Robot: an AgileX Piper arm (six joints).
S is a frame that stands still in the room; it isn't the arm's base.
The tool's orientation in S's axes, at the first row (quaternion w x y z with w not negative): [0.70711 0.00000 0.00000 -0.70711]
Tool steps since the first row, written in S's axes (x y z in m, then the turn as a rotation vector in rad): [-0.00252 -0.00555 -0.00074 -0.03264 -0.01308 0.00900]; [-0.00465 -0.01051 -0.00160 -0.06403 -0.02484 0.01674]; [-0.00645 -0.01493 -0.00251 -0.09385 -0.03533 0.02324]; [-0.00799 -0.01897 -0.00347 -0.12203 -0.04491 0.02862]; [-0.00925 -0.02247 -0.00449 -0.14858 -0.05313 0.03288]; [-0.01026 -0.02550 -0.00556 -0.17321 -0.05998 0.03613]
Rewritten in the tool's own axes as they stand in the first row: [0.00555 -0.00252 -0.00074 0.01308 -0.03264 0.00900]; [0.01051 -0.00465 -0.00160 0.02484 -0.06403 0.01674]; [0.01493 -0.00645 -0.00251 0.03533 -0.09385 0.02324]; [0.01897 -0.00799 -0.00347 0.04491 -0.12203 0.02862]; [0.02247 -0.00925 -0.00449 0.05313 -0.14858 0.03288]; [0.02550 -0.01026 -0.00556 0.05998 -0.17321 0.03613]
